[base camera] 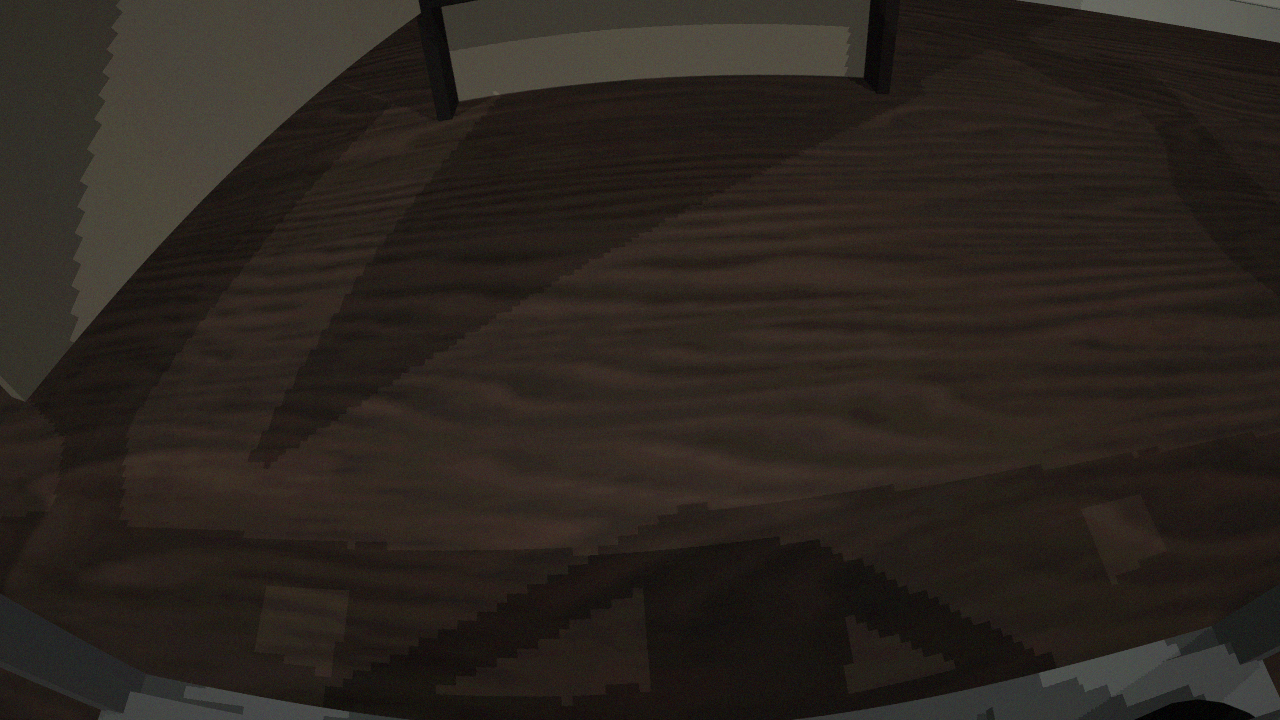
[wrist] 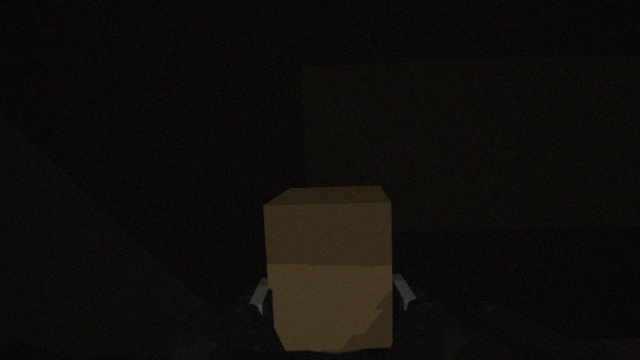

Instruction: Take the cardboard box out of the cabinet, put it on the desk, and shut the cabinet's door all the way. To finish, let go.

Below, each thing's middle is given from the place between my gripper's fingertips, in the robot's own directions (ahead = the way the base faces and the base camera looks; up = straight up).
Scene:
My gripper is now 1 cm short of the brown cardboard box (wrist: 329,249).

